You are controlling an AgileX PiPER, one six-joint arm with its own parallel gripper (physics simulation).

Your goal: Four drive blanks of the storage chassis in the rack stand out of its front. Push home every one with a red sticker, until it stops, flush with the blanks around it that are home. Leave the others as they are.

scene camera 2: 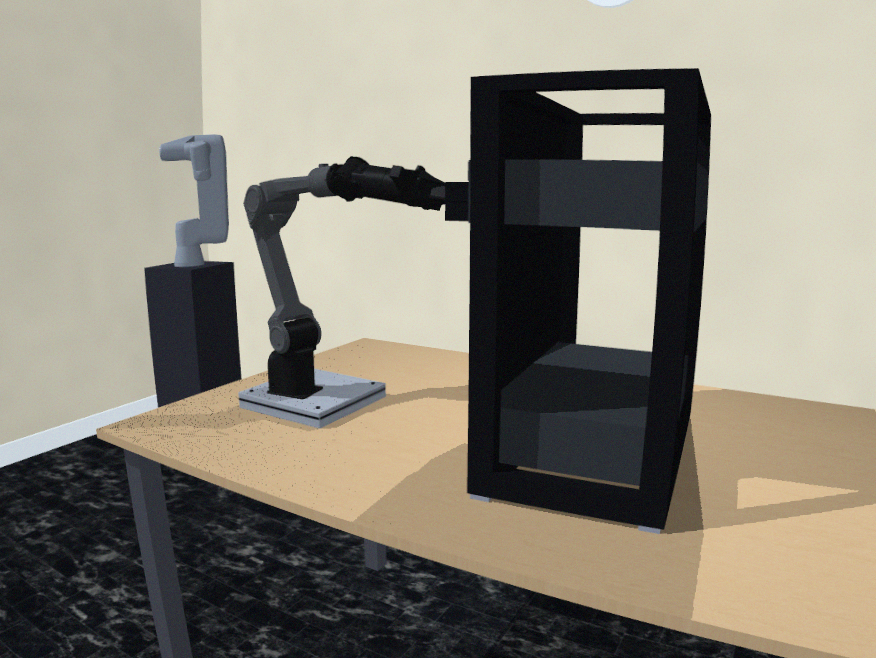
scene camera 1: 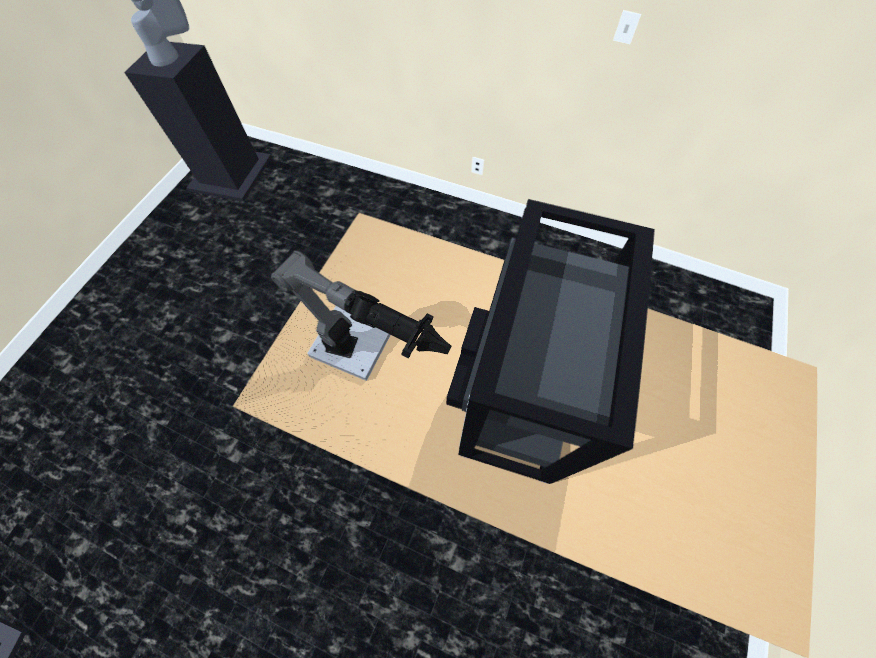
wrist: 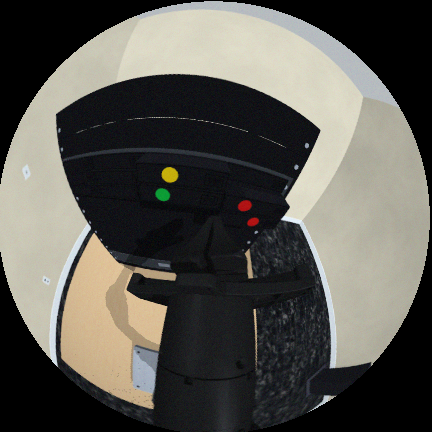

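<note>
Two blanks with red stickers, an upper one point(wrist: 244, 205) and a lower one point(wrist: 253, 221), stand out at the right end of the chassis row in the wrist view. To their left, the blank with a yellow sticker point(wrist: 170, 175) stands out above the blank with a green sticker point(wrist: 162, 194). In scene camera 1 the protruding blanks point(scene camera 1: 460, 375) show as dark blocks on the rack front; their stickers are hidden there. My gripper point(scene camera 1: 448, 349) point(scene camera 2: 444, 194) point(wrist: 215, 221) is shut and empty, its tips close in front of the blanks, below the green-sticker blank's right part in the wrist view. Contact is unclear.
The black rack point(scene camera 1: 623, 375) point(scene camera 2: 484, 283) stands on the wooden table point(scene camera 1: 679, 538) point(scene camera 2: 396, 495). My arm's base plate point(scene camera 1: 368, 357) point(scene camera 2: 318, 416) is before its front. Another grey arm point(scene camera 2: 212, 187) stands on a dark pedestal point(scene camera 1: 205, 120) point(scene camera 2: 169, 318) away from the table.
</note>
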